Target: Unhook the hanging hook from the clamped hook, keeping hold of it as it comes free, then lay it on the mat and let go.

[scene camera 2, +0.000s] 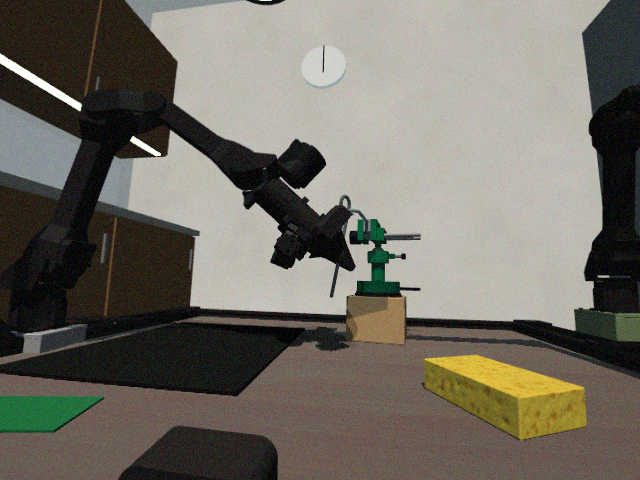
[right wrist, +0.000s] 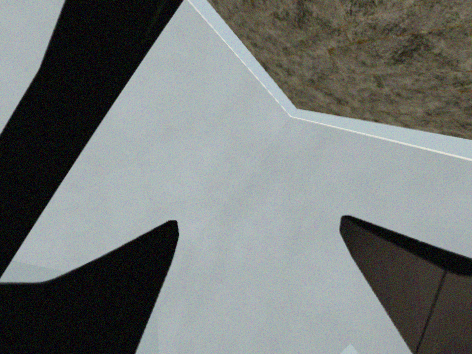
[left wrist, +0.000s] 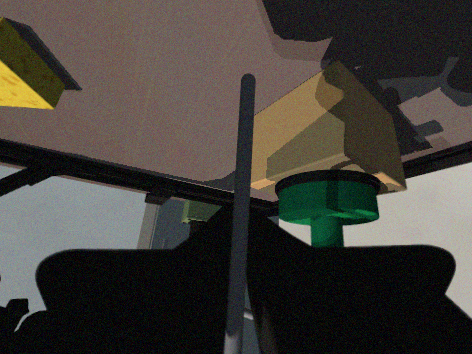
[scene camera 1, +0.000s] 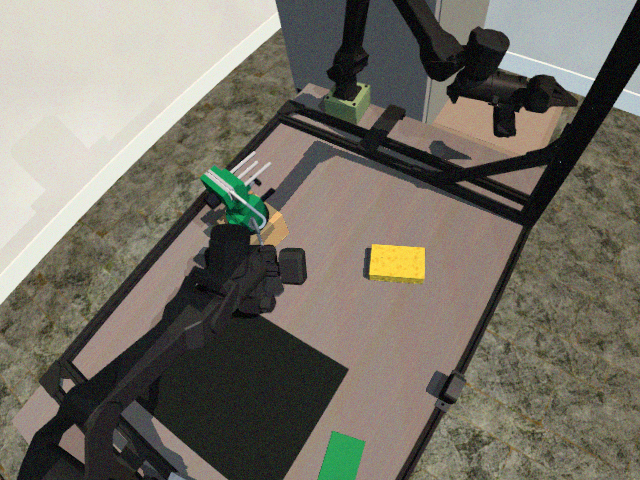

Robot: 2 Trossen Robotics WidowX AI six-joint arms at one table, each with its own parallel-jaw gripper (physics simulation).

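Frame: origin at the left arm's base, x ahead, y left, z up, level; millimetres.
Where they show: left gripper, between the fingertips: (scene camera 2: pixel 353 269) (left wrist: pixel 235 211) (scene camera 1: pixel 271 246); right gripper, between the fingertips: (right wrist: pixel 258 225) (scene camera 1: pixel 565 103); left arm's base, origin of its link: (scene camera 2: pixel 34 327); right arm's base, origin of its link: (scene camera 2: pixel 617 311) (left wrist: pixel 200 222) (scene camera 1: pixel 347 92).
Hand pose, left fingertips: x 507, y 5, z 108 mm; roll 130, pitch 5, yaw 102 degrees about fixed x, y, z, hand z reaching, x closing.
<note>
Things, the pixels of their top centre, and the offset from my left fingertips. "spot": a spot on its surface instead. Level surfaces: height alone.
- hanging hook, centre of its top: (scene camera 1: pixel 252 227) (scene camera 2: pixel 338 194) 12 mm right, 31 mm back, 129 mm up
- green vise, centre of its top: (scene camera 1: pixel 230 169) (scene camera 2: pixel 384 221) 100 mm left, 86 mm ahead, 108 mm up
- black mat, height of its surface: 129 mm down
- wooden block, centre of its top: (left wrist: pixel 323 188) (scene camera 2: pixel 378 295) (scene camera 1: pixel 248 217) 105 mm left, 73 mm ahead, 49 mm down
- yellow sponge, centre of its top: (scene camera 2: pixel 493 371) (scene camera 1: pixel 397 260) 233 mm right, 92 mm ahead, 103 mm down
- green rectangle, a spot on its surface: (scene camera 2: pixel 46 413) (scene camera 1: pixel 347 450) spot: 250 mm right, 297 mm back, 133 mm down
The hanging hook (scene camera 1: pixel 257 231) (scene camera 2: pixel 334 279) (left wrist: pixel 244 150) is a thin grey rod with a loop on top. My left gripper (scene camera 1: pixel 266 254) (scene camera 2: pixel 350 263) (left wrist: pixel 235 211) is shut on its shaft; the lower end sticks out below the fingers, well above the table. The clamped hook (scene camera 1: pixel 248 202) (scene camera 2: pixel 361 213) reaches from the green vise (scene camera 1: pixel 245 211) (scene camera 2: pixel 378 271) (left wrist: pixel 327 202) to beside that loop; whether they still link is hidden. The black mat (scene camera 1: pixel 258 387) (scene camera 2: pixel 180 356) lies flat nearer the left arm. My right gripper (scene camera 1: pixel 570 100) (right wrist: pixel 258 225) is open and empty, far from the hooks.
The vise stands on a wooden block (scene camera 1: pixel 279 227) (scene camera 2: pixel 375 322) (left wrist: pixel 295 130). A yellow sponge (scene camera 1: pixel 397 263) (scene camera 2: pixel 496 384) (left wrist: pixel 25 85) lies on the table. A green rectangle (scene camera 1: pixel 342 457) (scene camera 2: pixel 46 413) lies beside the mat. Black rails (scene camera 1: pixel 485 320) border the table.
</note>
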